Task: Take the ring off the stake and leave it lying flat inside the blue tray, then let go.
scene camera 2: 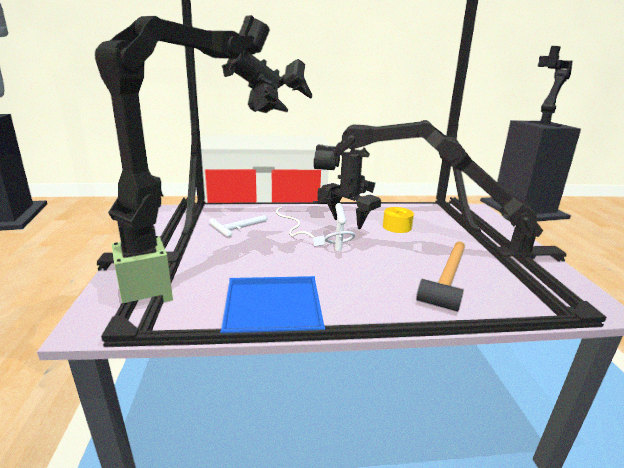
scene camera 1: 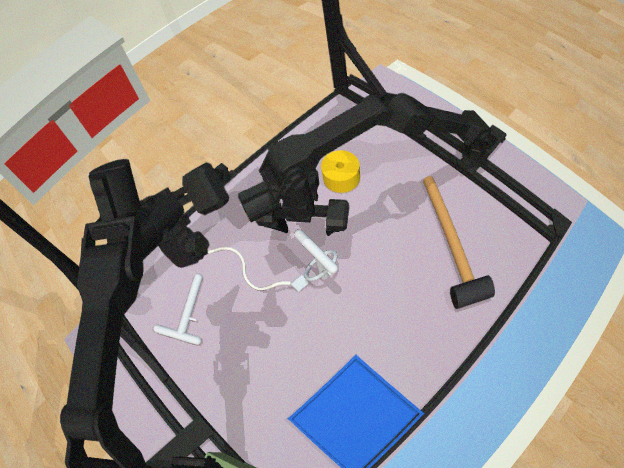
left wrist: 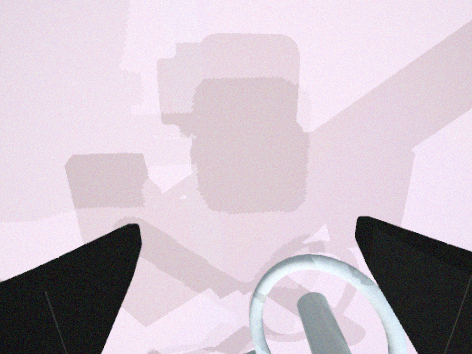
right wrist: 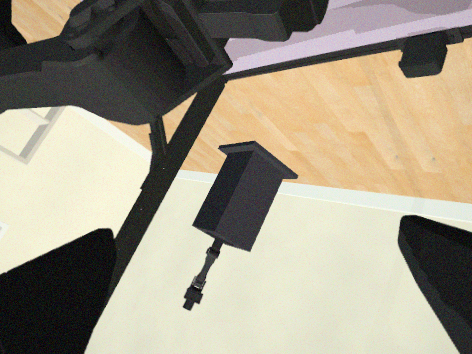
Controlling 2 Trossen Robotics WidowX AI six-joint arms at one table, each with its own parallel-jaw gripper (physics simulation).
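Frame: origin at the left arm's base, x ahead, y left, z up, level; metres.
Seen in the pictures: left gripper, fingertip midpoint: [scene camera 2: 347,224] [scene camera 1: 307,232] [left wrist: 249,230]; right gripper, fingertip midpoint: [scene camera 2: 299,104] [right wrist: 258,236]; left arm's base, origin of the base link: [scene camera 2: 520,249] [scene camera 1: 474,150]; right arm's base, origin of the base link: [scene camera 2: 138,248].
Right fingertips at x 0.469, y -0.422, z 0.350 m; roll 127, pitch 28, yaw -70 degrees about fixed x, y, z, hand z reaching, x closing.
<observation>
Offsets run from my right fingertips to a thing's top centre. "spot": to the spot under its first point.
A thin pale ring @[spot: dx -0.071, dy +0.171, dz -0.316 m] [scene camera 1: 336,257] [scene camera 2: 353,235] [left wrist: 256,315] is around the upright part of the white stake @[dx -0.053, dy +0.137, dz -0.259 m] [scene camera 1: 316,251] [scene camera 2: 338,244], below its top bar. The blue tray @[dx +0.238, dy +0.314, dz -0.347 m] [scene camera 1: 355,413] [scene camera 2: 272,304] lies empty near the front edge. My left gripper [scene camera 1: 307,231] [scene camera 2: 347,221] [left wrist: 249,230] is open and points down close to the stake's top bar. In the left wrist view the ring shows low between the fingers, partly cut off. My right gripper [scene camera 2: 298,102] [right wrist: 258,236] is open and empty, high above the table.
A white T-shaped piece @[dx +0.121, dy -0.127, dz -0.350 m] [scene camera 1: 187,312] [scene camera 2: 236,224] lies at the left. A pale cord @[spot: dx -0.013, dy -0.030, dz -0.364 m] [scene camera 1: 244,266] [scene camera 2: 297,226] runs to a tag @[spot: dx -0.007, dy +0.107, dz -0.351 m] [scene camera 1: 299,283] [scene camera 2: 318,241] beside the ring. A yellow cylinder @[dx -0.302, dy +0.107, dz -0.320 m] [scene camera 1: 340,176] [scene camera 2: 398,221] stands behind right; a mallet @[dx -0.203, dy +0.402, dz -0.320 m] [scene camera 1: 451,236] [scene camera 2: 441,294] lies at the right.
</observation>
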